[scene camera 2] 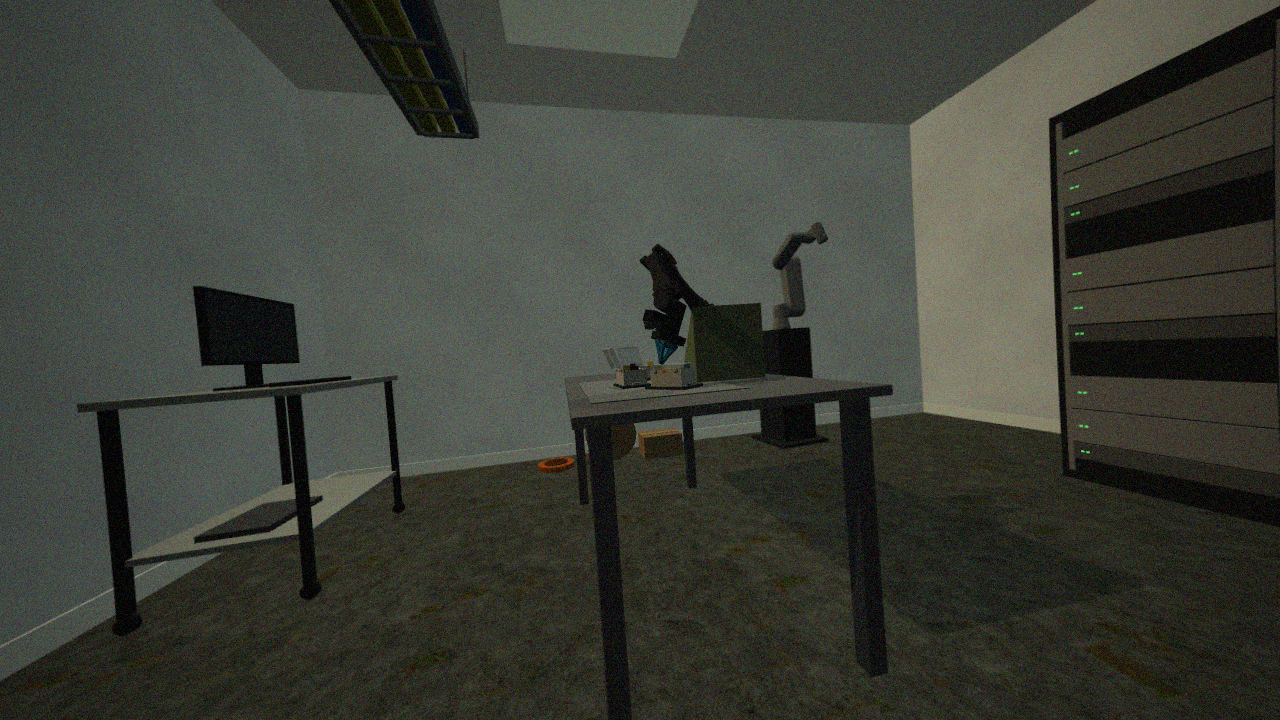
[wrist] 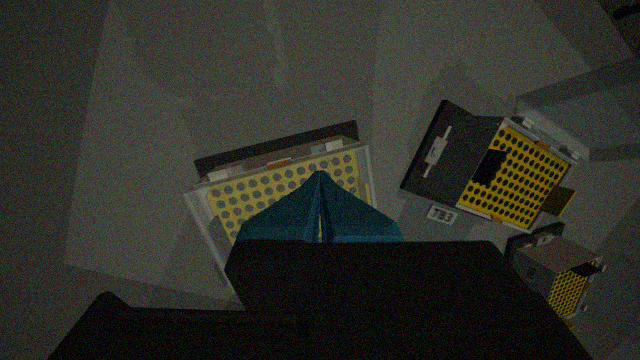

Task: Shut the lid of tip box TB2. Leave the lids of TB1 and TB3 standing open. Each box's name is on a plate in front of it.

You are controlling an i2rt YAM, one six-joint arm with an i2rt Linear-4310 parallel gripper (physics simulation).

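Places are measured from the arm's base along level axes (x ahead, y left, z up), in millimetres.
Pixels of known places: gripper, between the fingertips: (scene camera 2: pixel 660 364) (wrist: pixel 319 178); arm's base, origin of its link: (scene camera 2: pixel 715 334).
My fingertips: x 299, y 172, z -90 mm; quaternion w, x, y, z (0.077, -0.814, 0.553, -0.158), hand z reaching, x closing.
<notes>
Ahead of a thing's pixels: the offset from my fingertips to its middle. "pt": to the spot under its first point. Level surfaces: height alone.
A tip box {48 mm back, 2 mm right, 40 mm down} (wrist: pixel 270 195) (scene camera 2: pixel 673 376) with a yellow rack is under my gripper; its name plate does not show. Its clear lid {pt 56 mm back, 60 mm left, 2 mm down} (wrist: pixel 206 231) lies over the rack; the near edge is hidden, so I cannot tell if it is flush. My gripper (wrist: pixel 319 178) (scene camera 2: pixel 663 360) is shut and empty, its tips over or on that lid. Box TB3 {47 mm ahead, 195 mm right, 14 mm down} (wrist: pixel 517 175) is at the right in the wrist view, behind its plate {pt 18 mm back, 192 mm right, 77 mm down} (wrist: pixel 442 214), with its clear lid (wrist: pixel 607 120) standing open. Another box {74 mm back, 409 mm right, 46 mm down} (wrist: pixel 555 260) is at the lower right; its plate is unreadable and its lid unclear.
The boxes stand on a grey table {82 mm down} (scene camera 2: pixel 729 394). A green panel (scene camera 2: pixel 729 344) stands upright right of the gripper in the scene view. Behind it, a second, grey arm (scene camera 2: pixel 791 284) stands on a dark pedestal (scene camera 2: pixel 789 353).
</notes>
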